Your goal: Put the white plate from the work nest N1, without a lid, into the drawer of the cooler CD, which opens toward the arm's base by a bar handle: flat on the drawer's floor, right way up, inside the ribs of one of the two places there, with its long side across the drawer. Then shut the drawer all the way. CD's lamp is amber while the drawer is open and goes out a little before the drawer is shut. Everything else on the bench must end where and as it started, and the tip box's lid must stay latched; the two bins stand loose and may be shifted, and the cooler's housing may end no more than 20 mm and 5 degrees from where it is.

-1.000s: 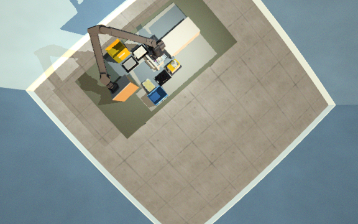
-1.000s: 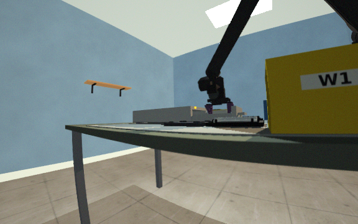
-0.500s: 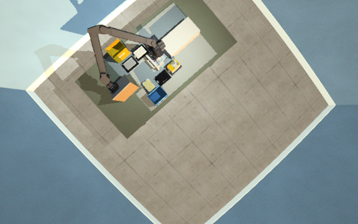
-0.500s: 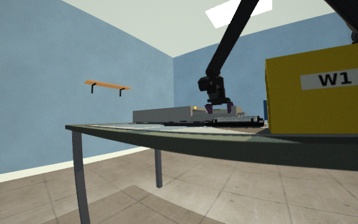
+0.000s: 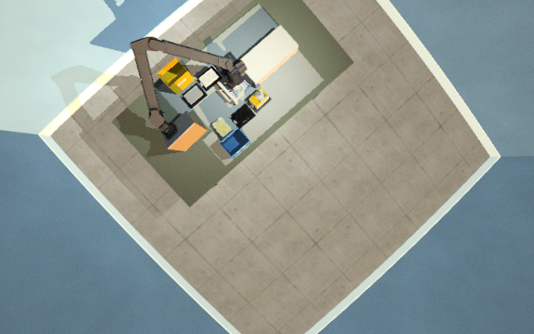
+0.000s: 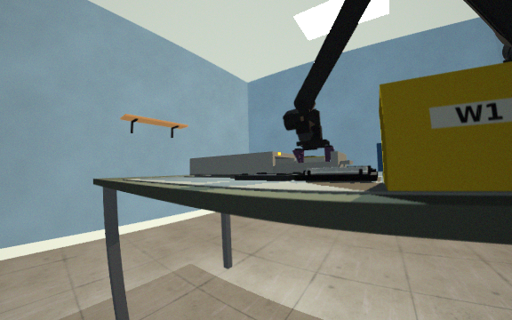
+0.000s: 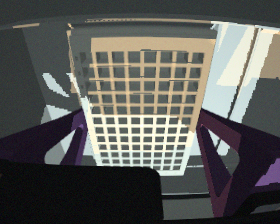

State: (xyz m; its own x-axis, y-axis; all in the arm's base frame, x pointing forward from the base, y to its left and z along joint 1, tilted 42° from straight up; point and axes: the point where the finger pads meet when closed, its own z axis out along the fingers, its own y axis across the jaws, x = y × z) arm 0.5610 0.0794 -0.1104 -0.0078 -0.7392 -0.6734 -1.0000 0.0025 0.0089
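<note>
Now: the white plate right at my hand. From my hand the other things lie so: cooler CD 180 mm ahead, 10 mm above; then cooler drawer 40 mm ahead; then yellow tip box 200 mm to the right, 50 mm ahead, 30 mm above.
</note>
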